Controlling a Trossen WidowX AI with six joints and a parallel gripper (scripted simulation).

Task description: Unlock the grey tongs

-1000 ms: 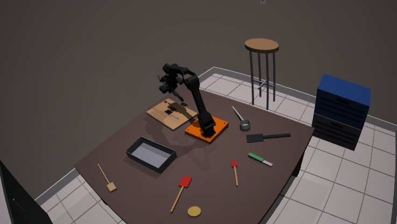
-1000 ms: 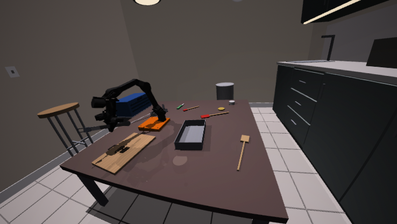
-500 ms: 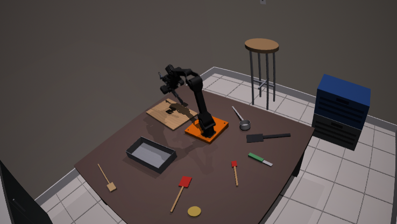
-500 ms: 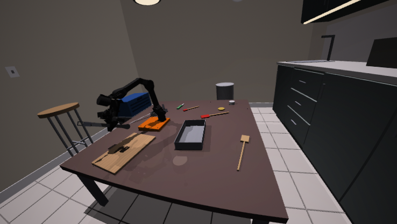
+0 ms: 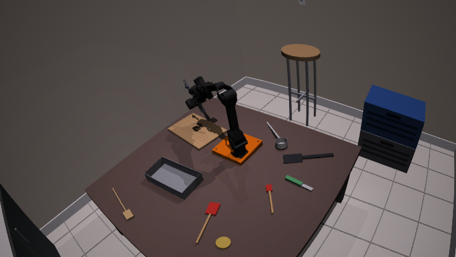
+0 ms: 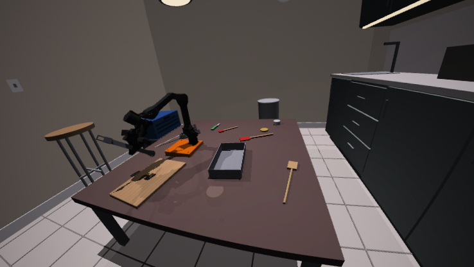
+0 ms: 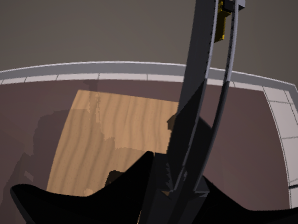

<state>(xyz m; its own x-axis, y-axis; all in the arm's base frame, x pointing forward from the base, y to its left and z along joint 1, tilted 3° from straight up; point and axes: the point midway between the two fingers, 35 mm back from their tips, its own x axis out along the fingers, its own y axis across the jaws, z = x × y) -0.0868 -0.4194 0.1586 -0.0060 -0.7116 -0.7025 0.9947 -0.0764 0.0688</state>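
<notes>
My gripper tip is now 170 mm above the wooden board, 50 mm short of it and 20 mm to the right of it. Round my gripper tip: grey roasting tin: 460 mm ahead, 270 mm to the left, 140 mm below; then black spatula: 770 mm to the left, 170 mm below, 120 mm behind; then yellow disc: 800 mm to the left, 600 mm ahead, 160 mm below.
</notes>
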